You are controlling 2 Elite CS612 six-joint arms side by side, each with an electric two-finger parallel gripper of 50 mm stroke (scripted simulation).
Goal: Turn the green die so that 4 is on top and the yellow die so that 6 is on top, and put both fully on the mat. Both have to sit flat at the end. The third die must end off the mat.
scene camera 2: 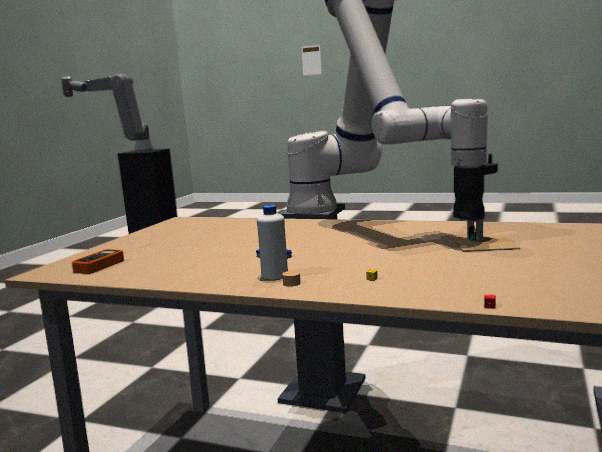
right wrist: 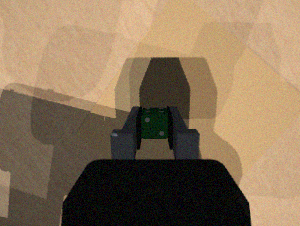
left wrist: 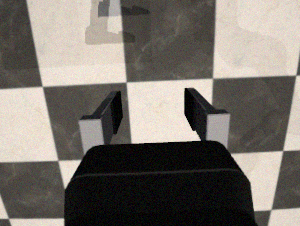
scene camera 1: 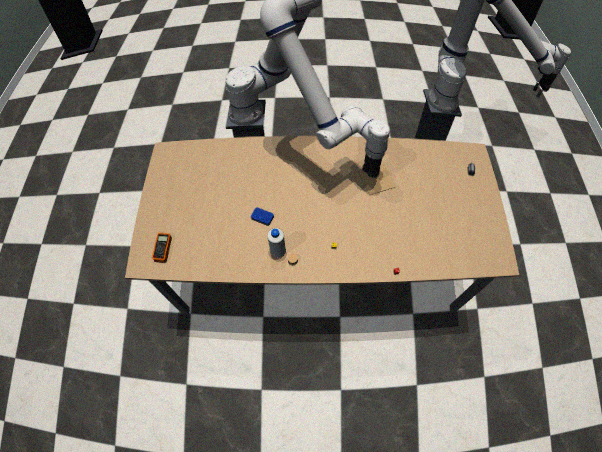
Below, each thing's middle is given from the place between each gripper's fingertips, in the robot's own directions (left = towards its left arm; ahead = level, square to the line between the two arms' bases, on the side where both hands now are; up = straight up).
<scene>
I see my right gripper [scene camera 2: 475, 239] 10 mm above the green die [right wrist: 154, 121]. Round my right hand: thin tan mat [scene camera 2: 492, 242]: 20 mm to the left, 20 mm below, 20 mm ahead; multimeter [scene camera 2: 108, 257]: 980 mm to the right, 260 mm ahead, 10 mm below.
I see my left gripper 450 mm short of the thin tan mat, 1140 mm to the left of it and 170 mm above it. From my left hand the other things lie so: green die: 430 mm ahead, 1160 mm to the right, 160 mm below.
</scene>
